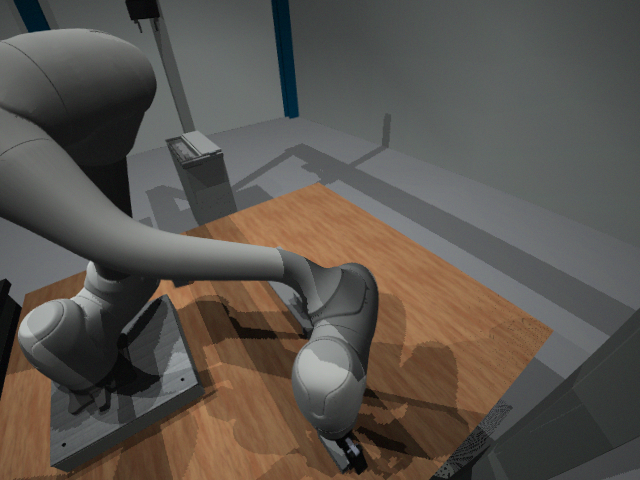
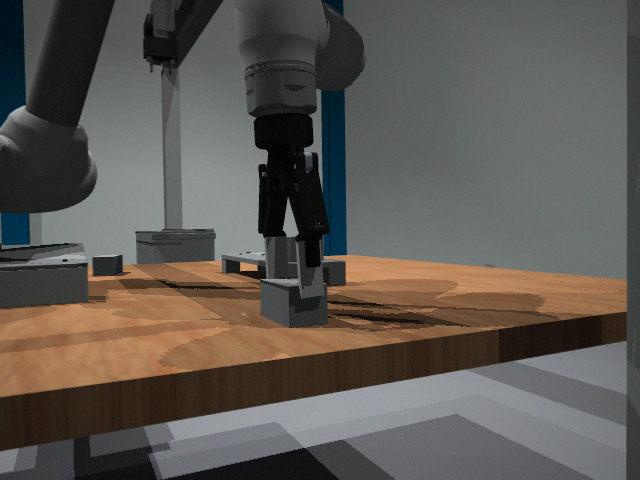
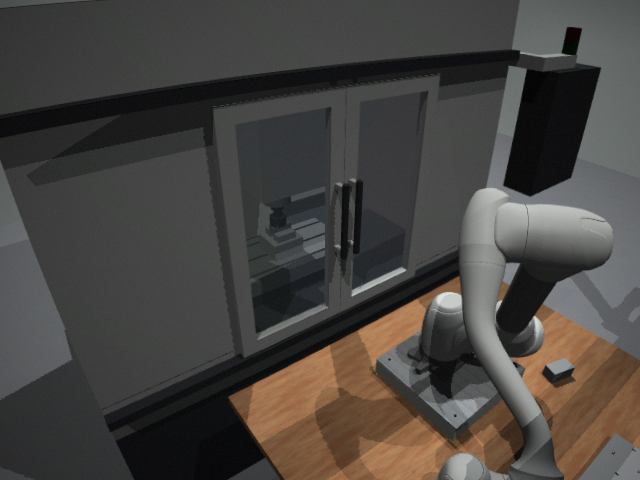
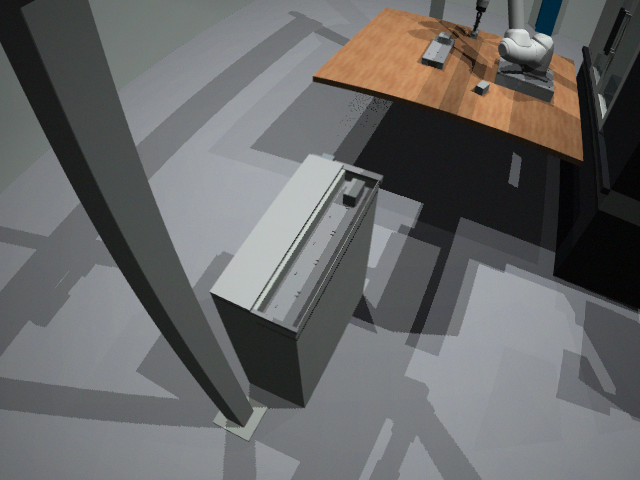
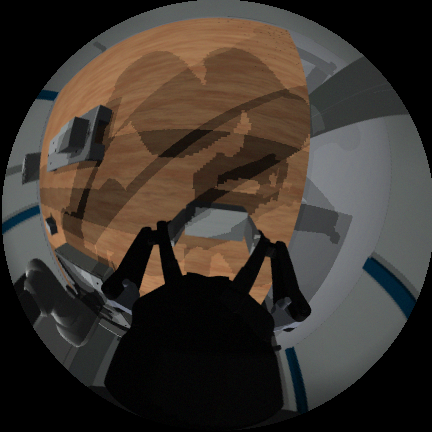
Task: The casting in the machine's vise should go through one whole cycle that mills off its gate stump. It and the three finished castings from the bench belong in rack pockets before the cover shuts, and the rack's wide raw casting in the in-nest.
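Seen in the pictures: gripper, between the fingertips: [image 2: 293, 291] [image 4: 474, 32] [image 5: 215, 219]; arm's base, origin of its link: [image 1: 101, 371] [image 3: 440, 355] [image 4: 533, 73] [image 5: 92, 301].
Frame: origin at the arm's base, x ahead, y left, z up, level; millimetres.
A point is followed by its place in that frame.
My gripper [image 2: 293, 272] {x 451, y -543, z -40 mm} [image 4: 474, 34] {x 451, y -543, z -40 mm} [image 5: 215, 219] {x 451, y -543, z -40 mm} points down and is shut on a grey block-shaped casting [image 2: 276, 303] {x 422, y -552, z -52 mm} [image 5: 215, 223] {x 449, y -545, z -27 mm}, a finger pad at each end; the casting rests on the bench. A second casting [image 4: 444, 36] {x 640, y -138, z 23 mm} [image 5: 73, 136] {x 626, y -218, z 11 mm} sits on a low raised plate [image 2: 241, 255] {x 605, y 80, z -27 mm} [image 4: 435, 56] {x 652, y 125, z -26 mm} [image 5: 95, 150] {x 591, y -247, z -48 mm}. A small casting [image 2: 107, 265] {x 312, y 280, z -49 mm} [image 3: 558, 370] {x 325, y 304, z -27 mm} [image 4: 481, 87] {x 325, y 377, z -26 mm} [image 5: 51, 225] {x 328, y 280, z -45 mm} lies near the arm's base. The rack [image 1: 209, 188] {x 779, y 1447, z -241 mm} [image 4: 330, 310] {x 666, y 1907, z -270 mm} stands uncovered and holds one casting [image 4: 353, 192] {x 715, y 1570, z 28 mm} at its far end. Behind the machine's closed doors [image 3: 338, 113] {x -471, y -120, z 806 mm}, a casting [image 3: 283, 234] sits in the vise [image 3: 285, 249], details dim.
The arm's base plate [image 1: 124, 418] {x 34, y -178, z -11 mm} [image 2: 46, 284] {x 169, y -200, z -44 mm} [image 3: 449, 418] {x 191, y -189, z -10 mm} [image 4: 522, 85] {x 71, y 185, z -23 mm} stands on the wooden bench [image 1: 413, 289] {x 1006, y -325, z -76 mm} [image 2: 439, 335] {x 542, y -718, z -77 mm} [image 3: 289, 413] {x -191, y -550, z -77 mm} [image 4: 372, 56] {x 1039, y 241, z -76 mm}. A tall post [image 4: 139, 206] {x 893, y 2326, z 638 mm} stands beside the rack. The control panel [image 3: 553, 129] {x -235, y 1022, z 618 mm} hangs beside the machine.
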